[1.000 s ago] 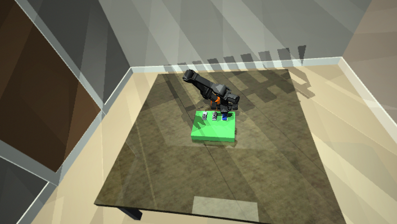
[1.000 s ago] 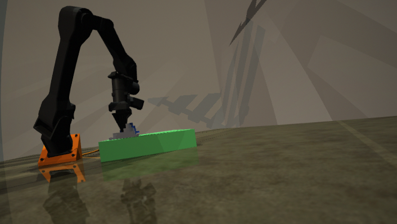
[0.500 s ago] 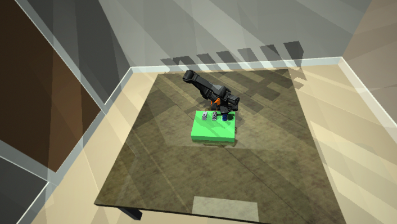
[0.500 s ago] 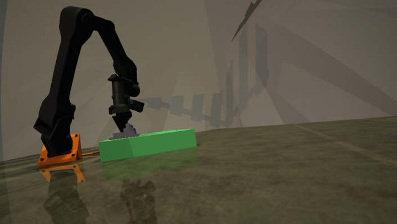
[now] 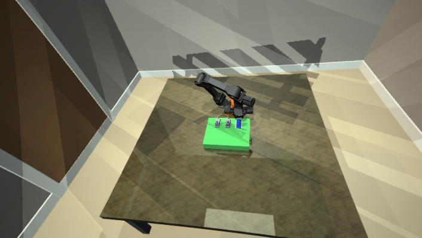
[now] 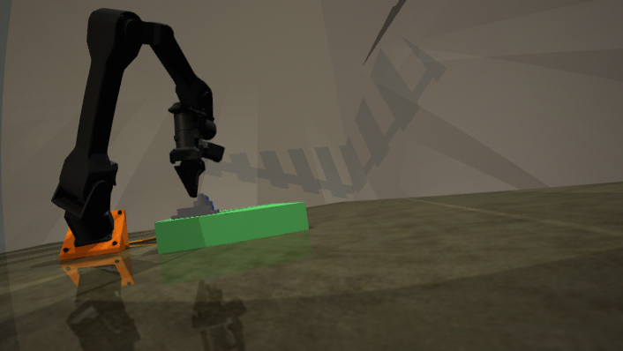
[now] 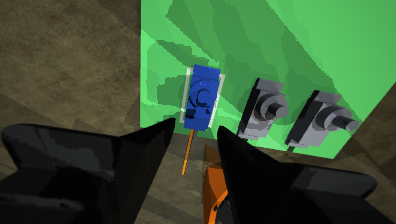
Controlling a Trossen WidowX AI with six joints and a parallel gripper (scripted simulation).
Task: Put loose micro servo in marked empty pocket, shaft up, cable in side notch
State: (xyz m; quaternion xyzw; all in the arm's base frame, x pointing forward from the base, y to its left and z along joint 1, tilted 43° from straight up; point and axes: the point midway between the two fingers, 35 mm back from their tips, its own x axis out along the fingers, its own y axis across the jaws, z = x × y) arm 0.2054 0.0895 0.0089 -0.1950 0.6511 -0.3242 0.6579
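Right now the green deck is 110 mm ahead of my gripper tip, 100 mm to the right of it and 70 mm below it.
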